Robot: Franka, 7 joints.
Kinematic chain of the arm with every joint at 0, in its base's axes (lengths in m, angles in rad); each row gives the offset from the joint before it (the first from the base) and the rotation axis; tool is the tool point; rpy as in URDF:
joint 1: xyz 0 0 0.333 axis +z
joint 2: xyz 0 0 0 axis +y
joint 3: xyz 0 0 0.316 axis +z
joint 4: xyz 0.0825 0 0 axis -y
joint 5: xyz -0.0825 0 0.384 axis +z
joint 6: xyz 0 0 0 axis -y
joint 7: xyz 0.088 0 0 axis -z
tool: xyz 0 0 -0.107 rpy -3.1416 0 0
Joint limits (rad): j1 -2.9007..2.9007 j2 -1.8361..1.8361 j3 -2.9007..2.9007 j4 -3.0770..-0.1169 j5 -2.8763..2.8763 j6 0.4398..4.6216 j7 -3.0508..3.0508
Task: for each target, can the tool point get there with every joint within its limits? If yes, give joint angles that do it. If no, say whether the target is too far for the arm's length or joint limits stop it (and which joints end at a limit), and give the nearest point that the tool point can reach.
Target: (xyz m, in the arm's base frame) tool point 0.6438 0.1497 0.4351
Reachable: yes | joints -0.4077 1.1604 1.5915 -1.0401 -1.1602 0.8014 0.9638
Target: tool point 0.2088 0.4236 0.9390
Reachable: yes | joints -1.6393 -0.7210 0.5690 -0.5535 2.1821 1.0205 -2.3332
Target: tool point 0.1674 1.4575 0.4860
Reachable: no: too far | nearest point 0.0974 0.8477 0.4220 | short by 0.617 m
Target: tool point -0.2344 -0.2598 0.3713
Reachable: yes | joints -1.4153 -0.9421 -0.9749 -2.8228 2.0197 2.6115 0.9830
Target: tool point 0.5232 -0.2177 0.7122
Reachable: yes | joints -2.3570 -0.2994 1.9675 -1.4131 1.9244 3.5350 0.0328
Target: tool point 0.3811 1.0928 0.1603
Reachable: no: too far | nearest point 0.2794 0.8012 0.2064 | short by 0.312 m
